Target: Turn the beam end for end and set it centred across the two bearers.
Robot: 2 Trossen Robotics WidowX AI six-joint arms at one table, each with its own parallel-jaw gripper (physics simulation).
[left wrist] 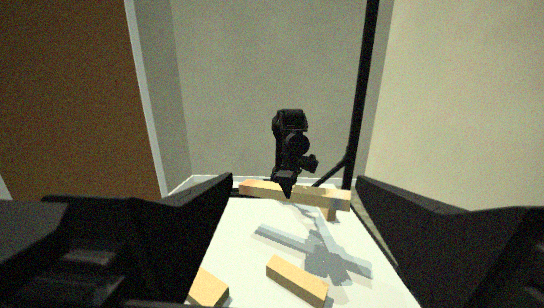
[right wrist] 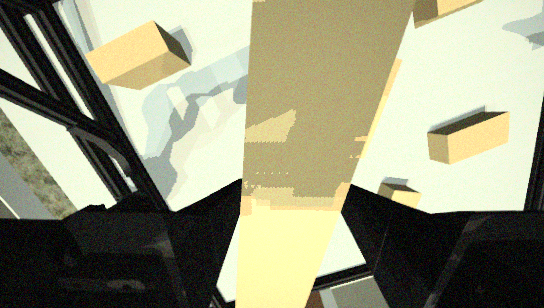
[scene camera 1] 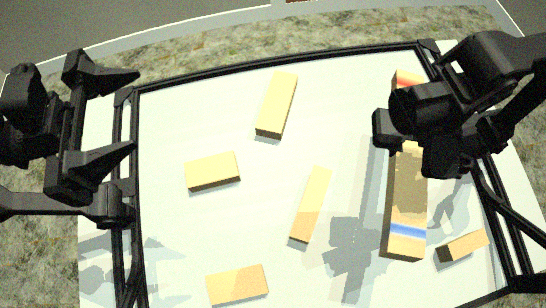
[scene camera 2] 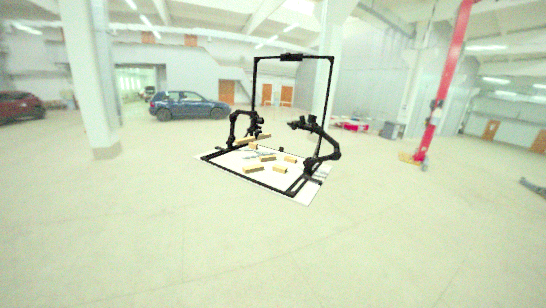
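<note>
The long wooden beam is held above the table at the right in scene camera 1, with its blue-banded end toward the bottom and its red-banded end toward the top. My right gripper is shut on the beam partway along it. Two plain blocks might be the bearers, but I cannot tell which: a long block, a shorter block, a narrow block and a front block lie apart on the table. My left gripper is open and empty at the left edge.
A small block lies to the right of the beam's blue end in scene camera 1. A black frame borders the white table top. The right arm's shadow falls between the narrow block and the beam.
</note>
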